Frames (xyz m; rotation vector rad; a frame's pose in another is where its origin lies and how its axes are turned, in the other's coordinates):
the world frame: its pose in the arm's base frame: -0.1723 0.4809 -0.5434 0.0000 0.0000 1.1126
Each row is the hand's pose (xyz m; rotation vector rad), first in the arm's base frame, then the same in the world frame.
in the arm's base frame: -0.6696 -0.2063 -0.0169 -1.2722 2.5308 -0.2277
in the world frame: -0.8363 0.1420 0.5265 0.2656 2.9272 -0.4359
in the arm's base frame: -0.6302 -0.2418 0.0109 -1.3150 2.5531 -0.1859
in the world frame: -0.8507 0.0910 0.5543 0.2388 2.9530 -0.3708
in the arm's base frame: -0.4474 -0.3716 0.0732 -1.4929 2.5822 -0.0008
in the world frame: -0.8863 -0.1304 0.6166 0.0964 3.0028 -0.1270
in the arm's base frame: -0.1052 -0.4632 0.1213 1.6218 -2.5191 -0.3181
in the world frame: -0.8170 -0.4778 0.6647 -0.0489 3.1152 0.3876
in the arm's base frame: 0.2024 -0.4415 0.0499 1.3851 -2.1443 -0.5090
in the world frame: -0.6615 -0.7441 0.5933 0.0474 -2.7519 -0.8751
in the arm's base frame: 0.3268 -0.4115 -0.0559 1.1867 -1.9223 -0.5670
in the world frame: -0.5796 -0.8424 0.4875 -0.0080 -2.4675 -1.1038
